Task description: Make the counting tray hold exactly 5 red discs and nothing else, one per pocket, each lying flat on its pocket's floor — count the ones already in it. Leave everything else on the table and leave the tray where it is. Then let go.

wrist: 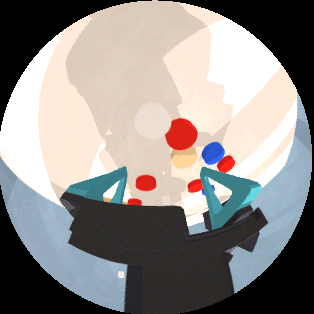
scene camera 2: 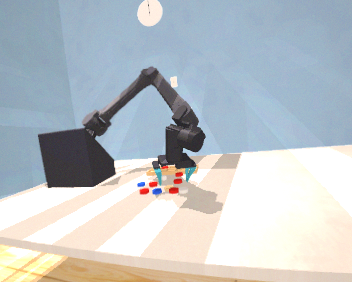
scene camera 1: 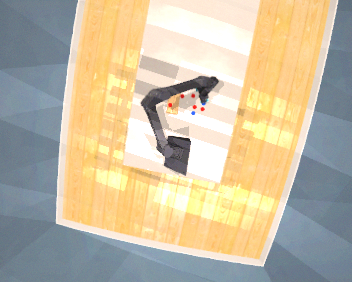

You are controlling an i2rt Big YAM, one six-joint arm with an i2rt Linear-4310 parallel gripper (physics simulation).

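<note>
The wooden counting tray [scene camera 1: 174, 111] [scene camera 2: 150, 173] is behind the gripper in scene camera 2, partly hidden. One red disc [scene camera 1: 170, 105] [scene camera 2: 164, 167] shows in it; I cannot make out every pocket. My gripper [scene camera 1: 202, 96] [scene camera 2: 174, 182] [wrist: 164, 170] is open and empty, low over the table. Several red discs lie on the table, among them a near one [scene camera 2: 173, 190] [wrist: 181, 134], one seen between the fingertips in the wrist view [wrist: 146, 182], and one farther right [wrist: 226, 164]. Another red disc [wrist: 195, 185] shows by the right finger.
A blue disc [scene camera 2: 157, 191] [wrist: 213, 153] lies near the red ones, and a second blue disc [scene camera 2: 141, 184] [wrist: 208, 190] is farther off. A tan disc [wrist: 184, 157] and a pale disc [wrist: 152, 120] lie beside the near red disc. The arm passes over the tray's far side in scene camera 1.
</note>
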